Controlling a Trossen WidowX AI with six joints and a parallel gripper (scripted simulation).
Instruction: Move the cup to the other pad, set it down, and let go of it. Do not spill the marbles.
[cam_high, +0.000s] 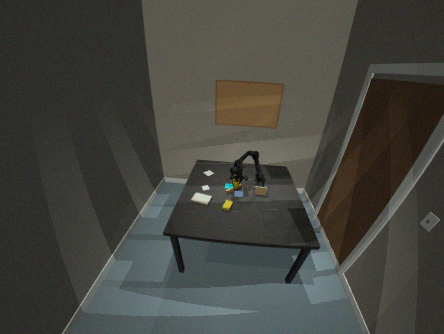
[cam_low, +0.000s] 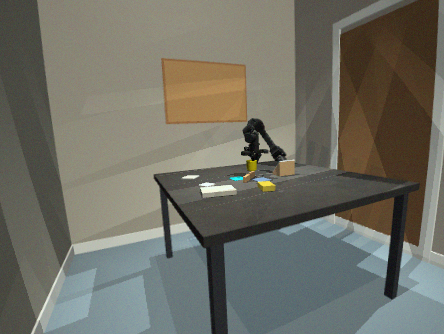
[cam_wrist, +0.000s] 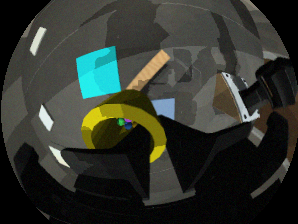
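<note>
The cyan pad lies 90 mm ahead of my gripper tip, 80 mm to the right of it and 100 mm below it. From my gripper tip the other things lie so: yellow cup: 20 mm ahead; then wooden stick: 40 mm ahead, 10 mm to the right, 90 mm below; then light blue pad: 10 mm behind, 50 mm to the left, 100 mm below.
</note>
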